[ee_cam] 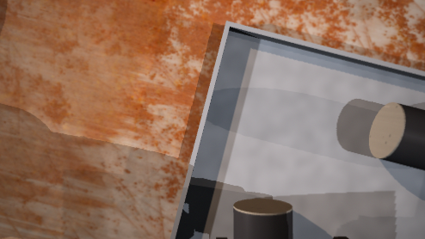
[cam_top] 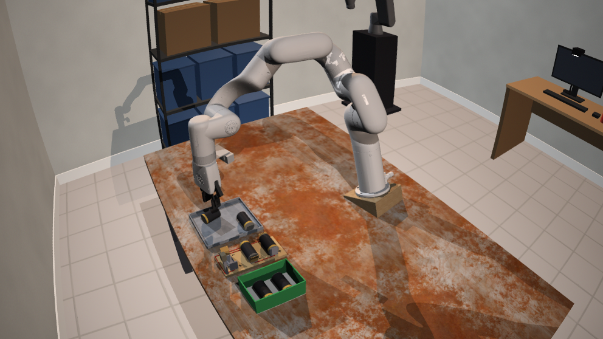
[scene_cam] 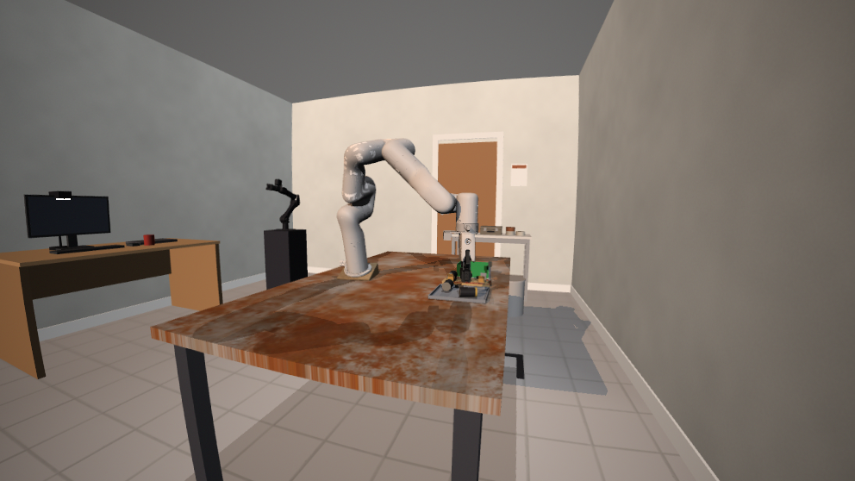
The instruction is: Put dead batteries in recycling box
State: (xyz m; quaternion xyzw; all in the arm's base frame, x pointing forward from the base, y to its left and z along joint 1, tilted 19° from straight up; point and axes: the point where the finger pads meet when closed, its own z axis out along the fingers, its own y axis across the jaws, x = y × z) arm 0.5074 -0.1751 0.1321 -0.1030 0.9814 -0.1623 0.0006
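The grey tray lies 2 cm behind my hand, 4 cm to the left of it and 8 cm below it. From my hand the other things lie so: green recycling box 1 cm ahead, 37 cm to the left, 6 cm below.
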